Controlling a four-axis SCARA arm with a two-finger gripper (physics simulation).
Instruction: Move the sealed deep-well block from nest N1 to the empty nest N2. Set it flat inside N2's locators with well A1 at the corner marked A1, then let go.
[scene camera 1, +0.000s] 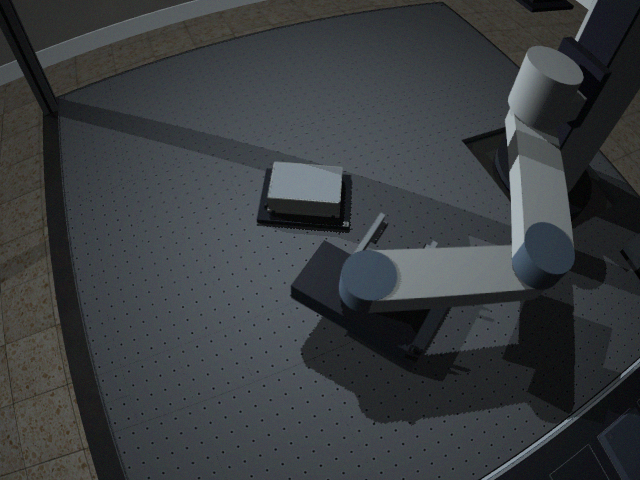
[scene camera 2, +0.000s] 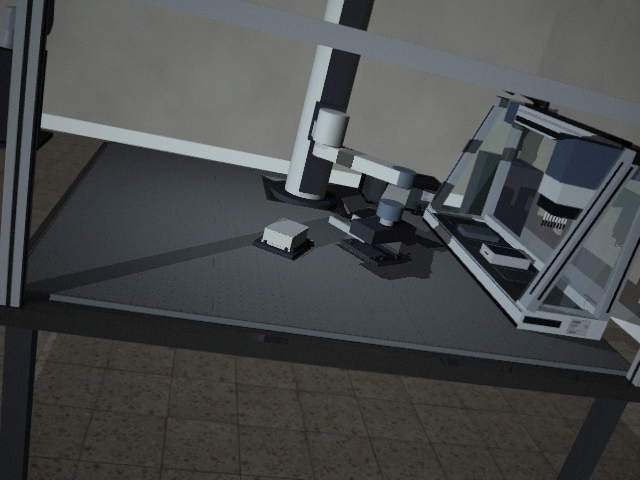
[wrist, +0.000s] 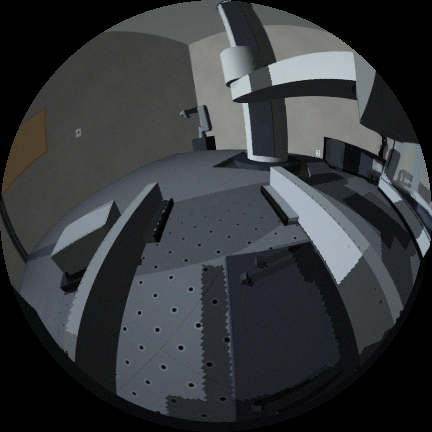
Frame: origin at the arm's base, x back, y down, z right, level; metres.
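Where they show: gripper, fingertip midpoint: (scene camera 1: 408, 230) (scene camera 2: 341, 218) (wrist: 214, 183); arm's base at its link origin: (scene camera 2: 303, 197) (wrist: 267, 162).
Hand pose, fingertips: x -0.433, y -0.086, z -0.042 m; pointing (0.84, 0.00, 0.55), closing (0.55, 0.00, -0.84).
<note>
Each offset is from my fingertips to the top centre of the thing. "pt": to the spot under its first point.
The pale sealed block @(dx -0.103, dy +0.020, dz +0.172 m) (scene camera 1: 306, 181) (scene camera 2: 284, 232) (wrist: 84, 234) sits on its dark nest (scene camera 1: 347, 198) (scene camera 2: 271, 249) (wrist: 67, 285), looking level. A small light mark shows at one nest corner. The other nest @(dx -0.053, dy +0.052, dz -0.103 m) (scene camera 1: 428, 333) (scene camera 2: 363, 251) (wrist: 285, 315) holds no block; it lies partly under the gripper body and arm, with small locators visible and its A1 mark not seen. My gripper (scene camera 1: 408, 228) (wrist: 214, 183) is open and empty, its two long fingers apart and pointing towards the column side. The fingers are beside the block, not around it; the block is outside one finger in the wrist view.
The arm's tall column (scene camera 1: 607, 98) (scene camera 2: 310, 155) (wrist: 267, 130) stands at the table's back. A glass-sided enclosure (scene camera 2: 594, 333) with a white tray @(pt dx -0.099, dy -0.004, dz -0.496 m) (scene camera 2: 504, 256) and a pipetting head @(dx -0.305, dy -0.304, dz -0.474 m) (scene camera 2: 560, 193) stands on the right in scene camera 2. A frame post (scene camera 2: 18, 155) stands at the left.
</note>
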